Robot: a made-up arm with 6 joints. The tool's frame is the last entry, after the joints. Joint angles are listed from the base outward. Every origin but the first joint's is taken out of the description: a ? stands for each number. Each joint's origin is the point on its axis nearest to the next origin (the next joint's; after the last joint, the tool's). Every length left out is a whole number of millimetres.
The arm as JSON. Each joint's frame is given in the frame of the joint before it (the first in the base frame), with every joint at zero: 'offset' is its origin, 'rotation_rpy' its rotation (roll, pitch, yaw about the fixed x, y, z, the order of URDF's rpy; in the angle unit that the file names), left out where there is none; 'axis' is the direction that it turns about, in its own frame. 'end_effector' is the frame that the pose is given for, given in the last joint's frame.
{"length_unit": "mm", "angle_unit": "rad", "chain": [
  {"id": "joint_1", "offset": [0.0, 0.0, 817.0], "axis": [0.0, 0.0, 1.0]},
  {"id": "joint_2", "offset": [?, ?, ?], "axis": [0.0, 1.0, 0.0]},
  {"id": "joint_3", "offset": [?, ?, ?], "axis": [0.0, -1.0, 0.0]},
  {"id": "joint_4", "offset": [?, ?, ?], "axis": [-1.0, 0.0, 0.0]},
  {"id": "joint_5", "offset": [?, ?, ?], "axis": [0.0, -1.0, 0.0]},
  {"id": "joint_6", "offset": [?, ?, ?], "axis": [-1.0, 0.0, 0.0]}
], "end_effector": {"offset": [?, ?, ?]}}
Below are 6 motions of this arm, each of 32 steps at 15 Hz.
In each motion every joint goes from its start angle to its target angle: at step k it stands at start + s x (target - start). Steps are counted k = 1, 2, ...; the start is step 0. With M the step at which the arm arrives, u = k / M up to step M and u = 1 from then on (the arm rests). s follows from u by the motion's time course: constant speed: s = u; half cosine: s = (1 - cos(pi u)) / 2; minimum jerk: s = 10 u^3 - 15 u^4 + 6 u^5.
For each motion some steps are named. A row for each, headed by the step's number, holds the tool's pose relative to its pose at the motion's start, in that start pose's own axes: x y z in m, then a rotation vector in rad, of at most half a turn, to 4 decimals.
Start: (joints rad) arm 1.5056 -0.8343 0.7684 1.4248 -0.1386 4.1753
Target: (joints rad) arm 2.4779 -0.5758 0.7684 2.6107 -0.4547 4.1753
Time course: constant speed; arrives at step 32
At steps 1, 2, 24, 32:
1: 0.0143 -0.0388 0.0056 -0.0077 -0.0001 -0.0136
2: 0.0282 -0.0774 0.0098 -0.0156 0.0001 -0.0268
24: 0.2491 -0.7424 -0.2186 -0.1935 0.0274 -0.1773
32: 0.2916 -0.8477 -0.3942 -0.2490 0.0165 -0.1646

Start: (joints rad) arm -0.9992 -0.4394 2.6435 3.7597 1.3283 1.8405
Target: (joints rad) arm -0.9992 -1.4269 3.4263 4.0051 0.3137 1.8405
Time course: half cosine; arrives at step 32
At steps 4, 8, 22, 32:
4: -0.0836 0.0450 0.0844 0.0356 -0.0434 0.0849
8: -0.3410 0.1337 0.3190 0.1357 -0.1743 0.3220
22: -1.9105 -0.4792 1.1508 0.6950 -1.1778 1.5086
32: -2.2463 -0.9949 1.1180 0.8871 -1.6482 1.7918

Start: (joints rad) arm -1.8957 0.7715 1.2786 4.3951 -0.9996 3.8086
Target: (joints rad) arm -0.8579 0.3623 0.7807 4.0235 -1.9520 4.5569
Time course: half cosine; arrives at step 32
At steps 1, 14, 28, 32:
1: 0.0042 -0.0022 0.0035 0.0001 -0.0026 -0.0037
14: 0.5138 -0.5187 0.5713 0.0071 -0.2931 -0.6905
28: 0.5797 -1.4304 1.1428 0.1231 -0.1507 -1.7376
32: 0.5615 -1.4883 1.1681 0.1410 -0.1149 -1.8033

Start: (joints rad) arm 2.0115 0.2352 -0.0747 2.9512 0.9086 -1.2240
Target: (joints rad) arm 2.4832 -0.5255 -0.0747 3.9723 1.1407 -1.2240
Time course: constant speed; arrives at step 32
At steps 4, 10, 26, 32:
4: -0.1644 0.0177 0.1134 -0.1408 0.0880 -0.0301
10: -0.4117 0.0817 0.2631 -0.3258 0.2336 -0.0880
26: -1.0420 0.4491 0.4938 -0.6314 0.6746 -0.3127
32: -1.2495 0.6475 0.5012 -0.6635 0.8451 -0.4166

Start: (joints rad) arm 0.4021 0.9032 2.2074 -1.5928 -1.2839 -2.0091
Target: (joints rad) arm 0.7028 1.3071 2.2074 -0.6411 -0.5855 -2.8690
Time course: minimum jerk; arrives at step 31
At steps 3, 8, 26, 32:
3: 0.0023 0.0026 0.0085 0.0083 -0.0032 0.0069
8: 0.0337 0.0335 0.1238 0.1152 -0.0436 0.0992
26: 0.3554 -0.0178 1.0348 0.6536 -0.1924 0.7790
32: 0.3700 -0.0303 1.0651 0.6611 -0.1908 0.7985

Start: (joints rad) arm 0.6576 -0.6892 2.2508 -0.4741 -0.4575 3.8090
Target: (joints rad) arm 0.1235 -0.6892 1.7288 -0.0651 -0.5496 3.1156
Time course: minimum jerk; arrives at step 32
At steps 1, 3, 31, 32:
1: 0.0002 -0.0003 0.0001 0.0000 -0.0002 -0.0001
3: 0.0042 -0.0084 0.0034 0.0009 -0.0046 -0.0034
31: 0.1533 -1.0973 0.7035 -0.0555 -0.6689 -0.2101
32: 0.1532 -1.0976 0.7038 -0.0556 -0.6690 -0.2101

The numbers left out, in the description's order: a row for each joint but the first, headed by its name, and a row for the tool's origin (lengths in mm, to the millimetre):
joint_2: 163.0 0.0 0.0
joint_3: 0.0 0.0 1306.0
joint_4: 1300.0 0.0 251.0
joint_5: 0.0 0.0 0.0
joint_6: 236.0 0.0 0.0
tool: 0.0 0.0 0.0

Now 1 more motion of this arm.
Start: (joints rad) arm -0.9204 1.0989 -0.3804 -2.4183 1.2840 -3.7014
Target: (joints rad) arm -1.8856 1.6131 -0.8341 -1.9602 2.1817 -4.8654
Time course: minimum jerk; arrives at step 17
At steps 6, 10, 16, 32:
6: 0.4532 -0.0489 -0.0261 0.1331 0.3838 -0.1258
10: 1.0412 0.0508 -0.2663 0.1348 0.7661 -0.4823
16: 1.2778 0.2317 -0.5174 0.0213 0.7144 -0.7264
32: 1.2785 0.2328 -0.5188 0.0207 0.7132 -0.7273

